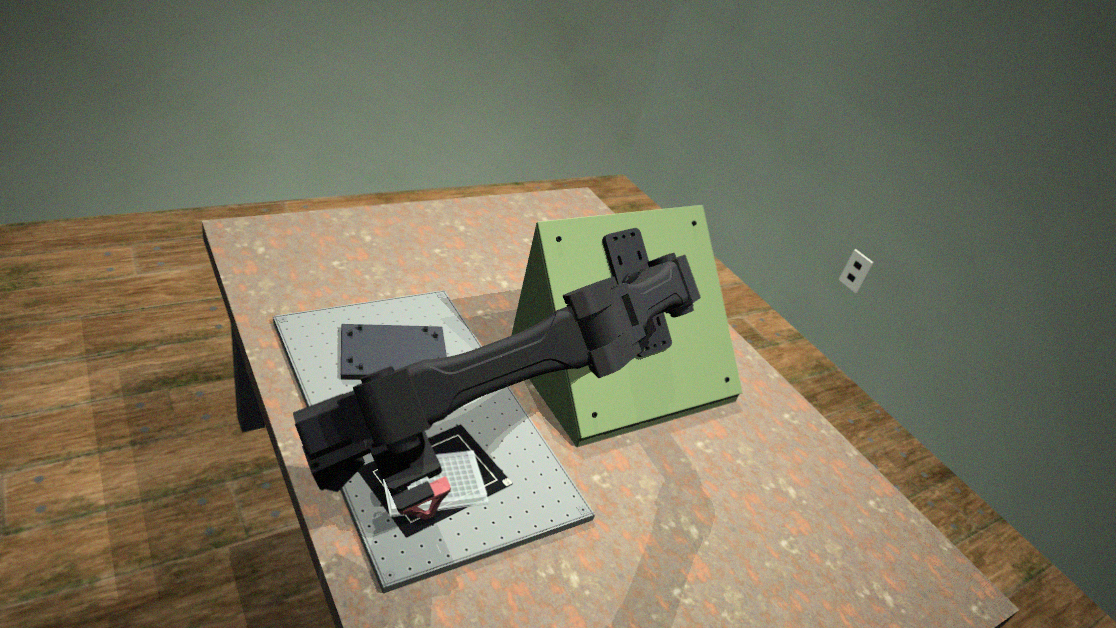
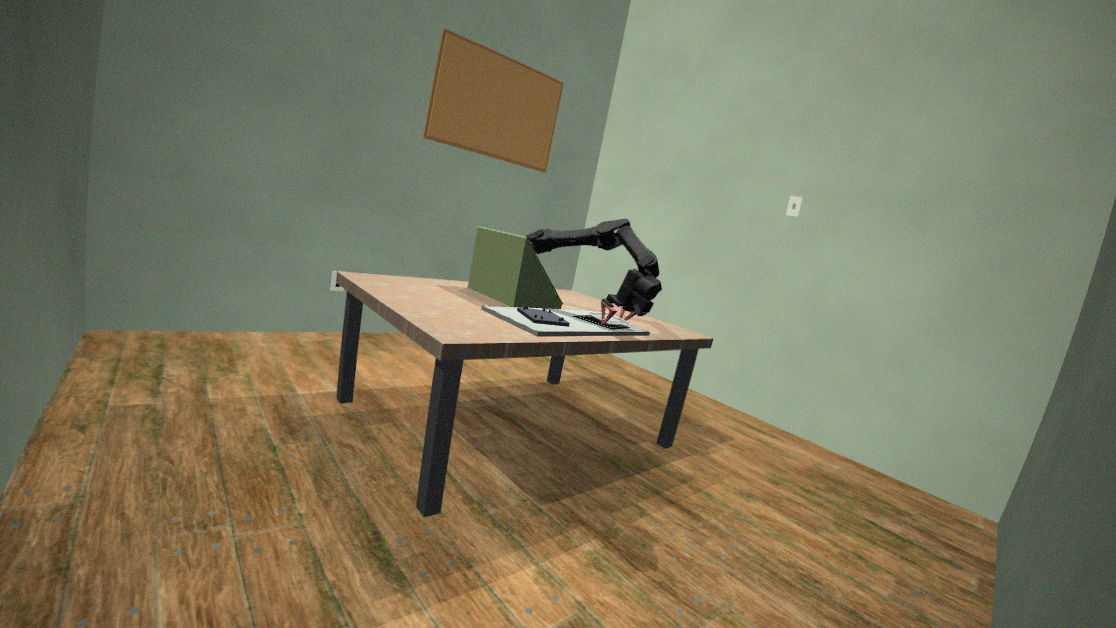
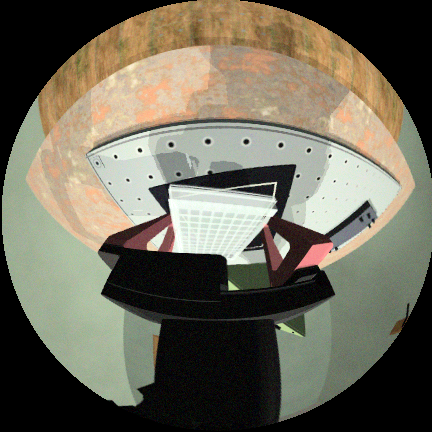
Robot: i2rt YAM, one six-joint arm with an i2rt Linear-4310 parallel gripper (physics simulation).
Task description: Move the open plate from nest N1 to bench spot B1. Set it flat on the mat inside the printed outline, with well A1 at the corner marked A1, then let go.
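Places are measured from the arm's base along level axes (x down, y right, z back), in millimetres.
Pixels of known places: gripper, between the fingertips: [image 1: 416,490] [image 2: 611,323] [image 3: 217,214]; arm's base, origin of its link: [image 2: 518,257].
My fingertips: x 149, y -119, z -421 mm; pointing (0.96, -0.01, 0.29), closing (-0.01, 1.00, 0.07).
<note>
For each thing: its top centre in the pictures, then the offset to it from my fingertips. "spot": a spot on its surface instead. Level surfaces: height alone.
- white open well plate, centre of its top: [image 3: 213,244] [image 1: 435,477] [image 2: 609,315] dx -24, dy -6, dz +21 mm
- black mat, height of its surface: dx +2 mm
- printed outline, a spot on its surface: [image 3: 276,190] spot: dx +2, dy +55, dz -30 mm
- small pale mark, centre of its top: [image 1: 507,481] dx +2, dy -35, dz +120 mm
- dark nest plate, centre of its top: [image 1: 395,343] [image 3: 347,239] [image 2: 543,311] dx -18, dy +262, dz +82 mm
- perforated light board, centre of its top: [image 1: 420,406] [image 3: 304,234] [image 2: 570,319] dx +3, dy +140, dz +71 mm
- stone-patterned table, height of its surface: dx +16 mm
The white open well plate [image 1: 466,478] [image 3: 215,220] is between the red fingers of my gripper [image 1: 426,499] [image 2: 616,314] [image 3: 217,214], which is shut on its sides. The plate is over the black mat [image 1: 408,528] [image 3: 287,176] and looks turned relative to the printed outline [image 3: 276,190]; part of the outline shows beyond the plate's edge. Whether the plate touches the mat is unclear. A small pale mark [image 1: 507,482] is at one mat corner; its text is unreadable. A dark nest plate [image 1: 392,349] [image 2: 543,315] [image 3: 351,227] with small posts carries no plate.
The perforated light board [image 1: 546,492] [image 2: 515,318] [image 3: 227,135] bears the nest and the mat. A green wedge mount [image 1: 655,390] [image 2: 499,269] stands behind it and carries the arm. The stone-patterned table [image 1: 780,507] [image 2: 405,300] extends around the board.
</note>
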